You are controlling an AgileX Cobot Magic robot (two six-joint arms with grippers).
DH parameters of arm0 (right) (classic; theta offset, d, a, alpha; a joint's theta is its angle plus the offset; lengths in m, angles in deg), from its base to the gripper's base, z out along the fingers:
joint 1: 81.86 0.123 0 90
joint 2: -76.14 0 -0.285 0
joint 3: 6.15 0 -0.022 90
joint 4: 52.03 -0.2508 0 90
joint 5: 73.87 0 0.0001 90
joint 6: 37.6 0.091 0 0
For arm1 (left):
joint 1: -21.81 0.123 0 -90
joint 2: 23.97 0 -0.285 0
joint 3: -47.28 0 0.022 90
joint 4: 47.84 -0.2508 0 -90
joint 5: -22.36 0 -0.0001 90
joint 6: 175.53 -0.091 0 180
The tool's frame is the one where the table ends.
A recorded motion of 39 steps. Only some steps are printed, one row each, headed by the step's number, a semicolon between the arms.
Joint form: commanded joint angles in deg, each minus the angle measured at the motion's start. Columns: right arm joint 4, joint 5, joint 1, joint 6, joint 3, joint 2; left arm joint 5, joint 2, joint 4, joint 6, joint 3, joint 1.
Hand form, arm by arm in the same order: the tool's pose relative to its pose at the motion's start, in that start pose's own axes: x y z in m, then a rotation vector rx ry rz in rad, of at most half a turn. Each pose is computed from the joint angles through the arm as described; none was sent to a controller.
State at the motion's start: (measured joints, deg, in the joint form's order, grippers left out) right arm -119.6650 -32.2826 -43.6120 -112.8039 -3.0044 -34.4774; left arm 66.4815 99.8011 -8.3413 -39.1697 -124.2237 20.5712
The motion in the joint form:
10: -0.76 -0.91 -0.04 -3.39 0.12 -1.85; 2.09 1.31 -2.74 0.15 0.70 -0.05
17: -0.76 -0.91 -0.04 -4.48 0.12 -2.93; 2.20 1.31 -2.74 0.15 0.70 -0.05
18: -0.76 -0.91 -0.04 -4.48 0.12 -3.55; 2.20 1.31 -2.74 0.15 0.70 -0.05
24: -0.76 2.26 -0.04 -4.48 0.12 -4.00; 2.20 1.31 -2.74 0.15 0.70 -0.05
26: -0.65 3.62 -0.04 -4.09 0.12 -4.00; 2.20 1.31 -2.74 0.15 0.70 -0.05
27: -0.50 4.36 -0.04 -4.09 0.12 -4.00; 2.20 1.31 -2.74 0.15 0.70 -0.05
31: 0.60 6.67 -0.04 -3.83 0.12 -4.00; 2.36 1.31 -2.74 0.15 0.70 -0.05
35: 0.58 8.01 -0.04 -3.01 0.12 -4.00; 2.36 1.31 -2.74 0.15 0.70 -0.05
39: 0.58 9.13 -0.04 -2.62 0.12 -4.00; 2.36 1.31 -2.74 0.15 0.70 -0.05
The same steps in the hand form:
10: 0.0073 -0.0068 0.0092 0.0079 0.0109 -0.0304; 0.0104 0.0030 0.0092 0.0087 0.0807 0.0165
17: 0.0128 -0.0099 0.0147 0.0037 0.0254 -0.0380; 0.0105 0.0029 0.0092 0.0100 0.0821 0.0165
18: 0.0160 -0.0116 0.0178 0.0014 0.0336 -0.0313; 0.0105 0.0029 0.0092 0.0100 0.0821 0.0165
24: 0.0193 -0.0079 0.0198 -0.0546 0.0502 -0.0255; 0.0105 0.0029 0.0092 0.0100 0.0821 0.0165
26: 0.0199 -0.0058 0.0197 -0.0774 0.0563 -0.0196; 0.0105 0.0029 0.0092 0.0100 0.0821 0.0165
27: 0.0203 -0.0047 0.0196 -0.0898 0.0606 -0.0213; 0.0105 0.0029 0.0092 0.0100 0.0821 0.0165
31: 0.0223 -0.0014 0.0190 -0.1268 0.0820 -0.0296; 0.0107 0.0027 0.0091 0.0119 0.0841 0.0164
35: 0.0227 0.0007 0.0187 -0.1491 0.0876 -0.0145; 0.0107 0.0027 0.0091 0.0119 0.0841 0.0164
39: 0.0231 0.0024 0.0184 -0.1678 0.0924 -0.0071; 0.0107 0.0027 0.0091 0.0119 0.0841 0.0164

